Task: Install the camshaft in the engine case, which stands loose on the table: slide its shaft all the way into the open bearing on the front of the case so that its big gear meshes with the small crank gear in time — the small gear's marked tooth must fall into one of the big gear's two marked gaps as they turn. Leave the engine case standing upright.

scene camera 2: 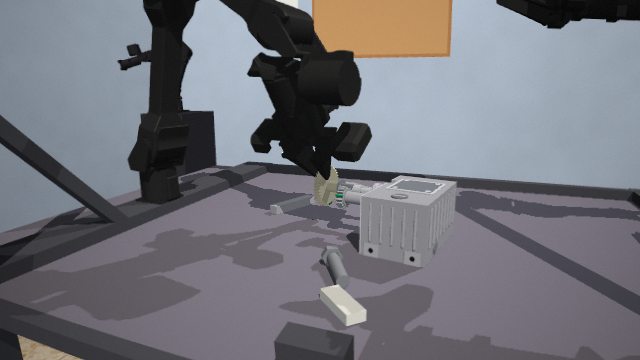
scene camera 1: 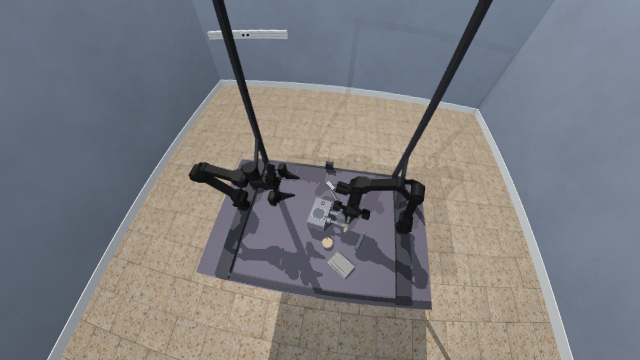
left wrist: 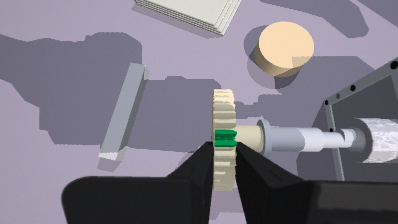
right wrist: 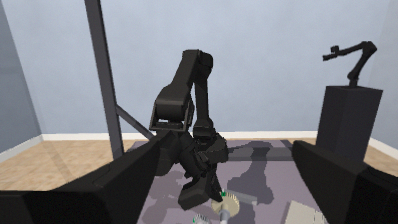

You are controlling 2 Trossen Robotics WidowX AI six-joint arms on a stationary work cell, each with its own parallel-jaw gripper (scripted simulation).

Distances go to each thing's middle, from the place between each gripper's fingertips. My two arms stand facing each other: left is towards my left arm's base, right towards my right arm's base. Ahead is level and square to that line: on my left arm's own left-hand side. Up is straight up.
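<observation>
Picture the grey bar (left wrist: 114, 146) 10 cm below my left hand, 8 cm ahead of it and 8 cm to the left of it. There's a white block (scene camera 2: 347, 309) that's 10 cm below that same left hand, 24 cm behind it and 12 cm to the right of it. A tan disc (left wrist: 283, 48) is 10 cm below my left hand too, 12 cm ahead of it and 9 cm to the right of it.
Taking it from my right hand (scene camera 1: 297, 186), the bar is 33 cm below, 37 cm to the left and 9 cm ahead. The block is 34 cm below my right hand, 17 cm to the left of it and 23 cm behind it, while the disc is 33 cm below that hand, 19 cm to the left of it and 13 cm ahead of it.
</observation>
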